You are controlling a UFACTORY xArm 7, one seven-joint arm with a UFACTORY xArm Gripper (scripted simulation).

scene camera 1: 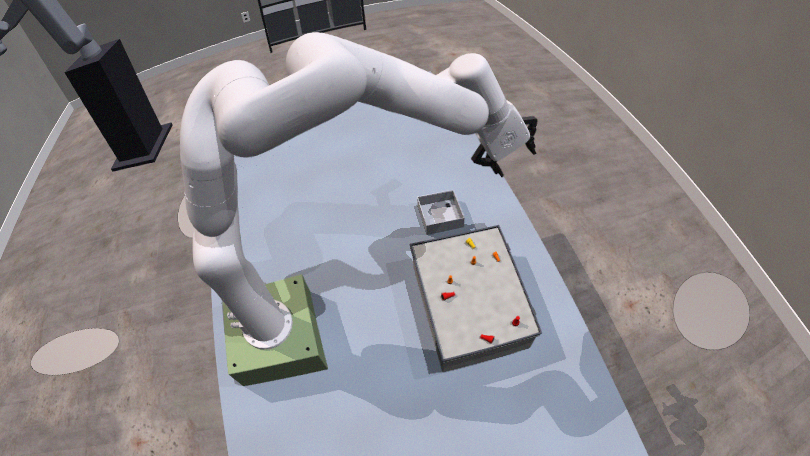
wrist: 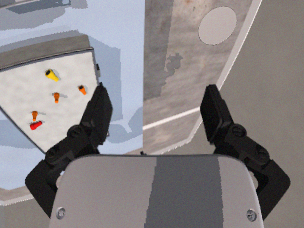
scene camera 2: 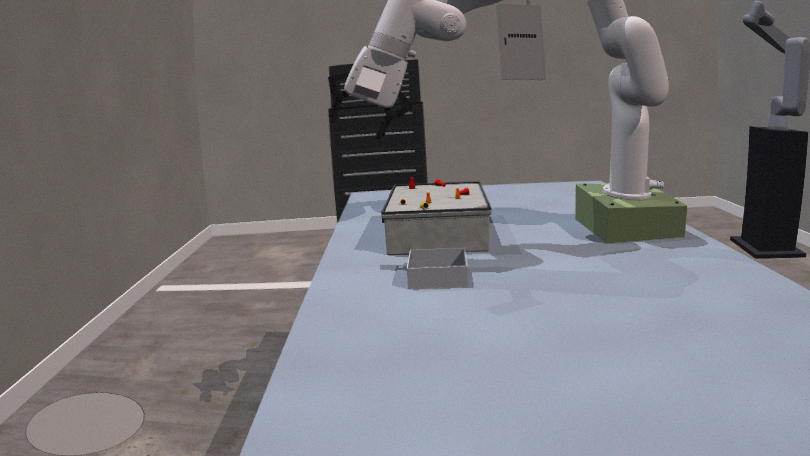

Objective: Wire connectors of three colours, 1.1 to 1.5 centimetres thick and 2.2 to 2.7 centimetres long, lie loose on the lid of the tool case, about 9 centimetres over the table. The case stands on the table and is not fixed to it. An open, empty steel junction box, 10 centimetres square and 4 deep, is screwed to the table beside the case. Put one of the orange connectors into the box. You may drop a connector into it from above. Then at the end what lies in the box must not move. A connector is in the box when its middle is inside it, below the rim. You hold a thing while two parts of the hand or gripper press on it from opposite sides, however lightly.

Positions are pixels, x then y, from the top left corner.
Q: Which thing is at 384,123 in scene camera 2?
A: The gripper.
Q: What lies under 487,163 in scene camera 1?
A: The gripper.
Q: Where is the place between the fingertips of the gripper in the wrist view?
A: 156,96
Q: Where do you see a tool case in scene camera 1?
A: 489,295
